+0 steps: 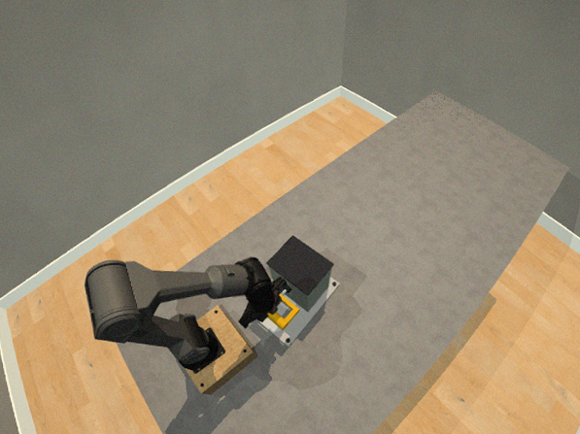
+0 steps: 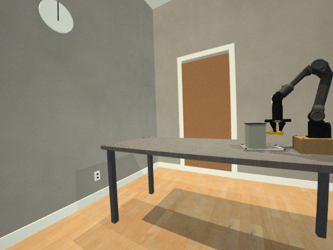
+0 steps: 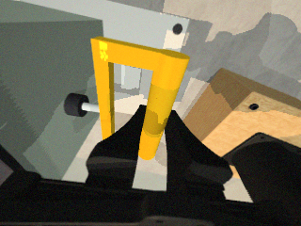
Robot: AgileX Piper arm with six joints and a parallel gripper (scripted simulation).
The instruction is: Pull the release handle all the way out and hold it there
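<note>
Now: hand 5 cm short of the yellow release handle and 1 cm to the right of it. Also, from my hand: light baseplate: 9 cm ahead, 2 cm to the left, 10 cm below.
</note>
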